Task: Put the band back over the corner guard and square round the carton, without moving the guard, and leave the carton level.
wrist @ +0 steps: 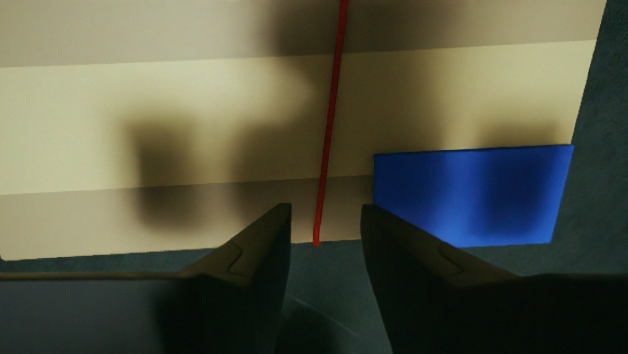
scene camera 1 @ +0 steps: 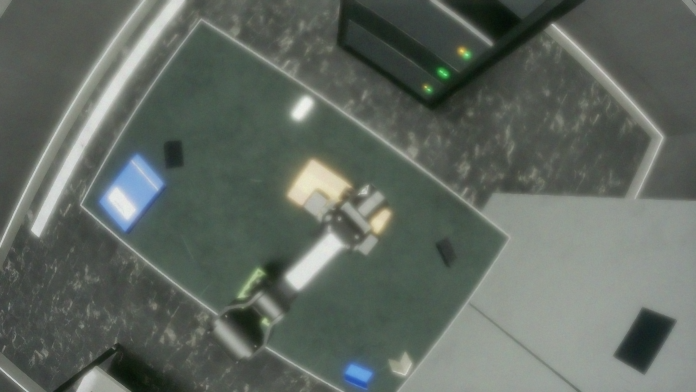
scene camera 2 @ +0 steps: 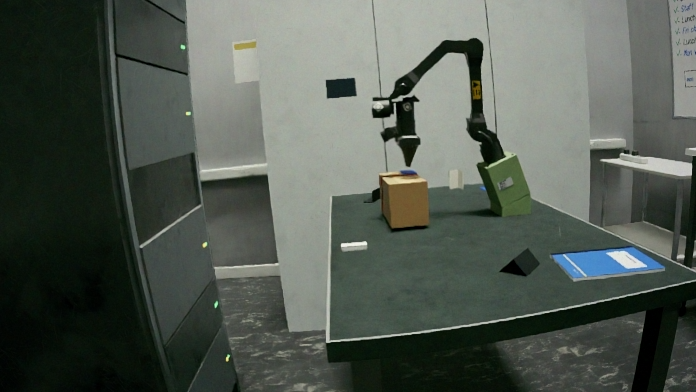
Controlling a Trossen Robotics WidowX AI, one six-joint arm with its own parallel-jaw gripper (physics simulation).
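Where they show: gripper, fingertip midpoint: [wrist: 326,216] [scene camera 2: 408,166]; arm's base, origin of the base link: [scene camera 2: 495,159].
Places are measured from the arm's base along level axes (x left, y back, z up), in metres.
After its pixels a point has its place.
Observation:
The cardboard carton [scene camera 1: 320,177] {x 0.124, y -0.318, z -0.036 m} [scene camera 2: 407,205] {x 0.160, y -0.285, z -0.101 m} [wrist: 60,125] {x 0.118, y -0.291, z -0.036 m} stands upright on the dark green table. The thin red band [wrist: 330,115] {x 0.017, y -0.314, z -0.034 m} runs across its top in the wrist view, left of the blue corner guard and apart from it. The blue corner guard [scene camera 2: 409,172] {x -0.026, y -0.282, z -0.033 m} [wrist: 470,195] {x -0.048, y -0.291, z -0.033 m} lies on the carton's top at one edge, at the right in the wrist view. My gripper [scene camera 2: 409,165] {x 0.015, y -0.283, z -0.008 m} [wrist: 326,216] {x 0.015, y -0.283, z -0.008 m} is partly open and empty, a little above the carton's top. The band shows between its fingertips, below them; the right fingertip overlaps the guard's left edge in view. The band's lower run is hidden.
A white block [scene camera 1: 302,108] {x 0.317, y -0.419, z -0.163 m} [scene camera 2: 354,246] {x 0.328, y -0.416, z -0.166 m}, two black wedges [scene camera 1: 173,153] {x 0.496, y -0.036, z -0.153 m} [scene camera 1: 446,251] {x -0.308, y -0.450, z -0.172 m}, a blue book [scene camera 1: 132,194] {x 0.511, y 0.165, z -0.167 m} [scene camera 2: 607,262] {x 0.527, y 0.167, z -0.168 m}, a small blue block [scene camera 1: 358,375] {x -0.427, y 0.038, z -0.173 m} and a cream angled piece [scene camera 1: 401,365] {x -0.488, y -0.093, z -0.147 m} [scene camera 2: 455,179] {x -0.486, y -0.103, z -0.138 m} are on the table. The arm stands on a green base [scene camera 2: 510,185] {x 0.049, y 0.038, z -0.078 m}.

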